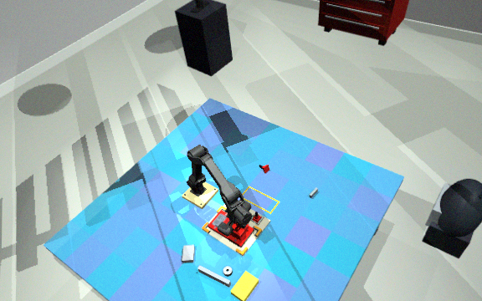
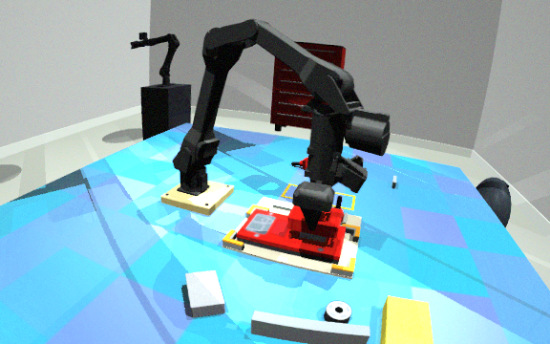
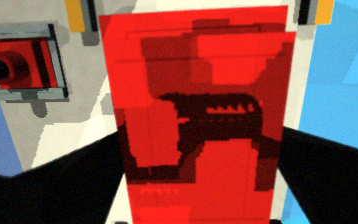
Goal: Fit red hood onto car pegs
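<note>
The engine block is 30 mm below my gripper tip. Also, from my gripper tip: black wheel 170 mm to the right, 90 mm ahead, 50 mm below; red hood 10 mm above; yellow block 190 mm to the right, 190 mm ahead, 40 mm below.
</note>
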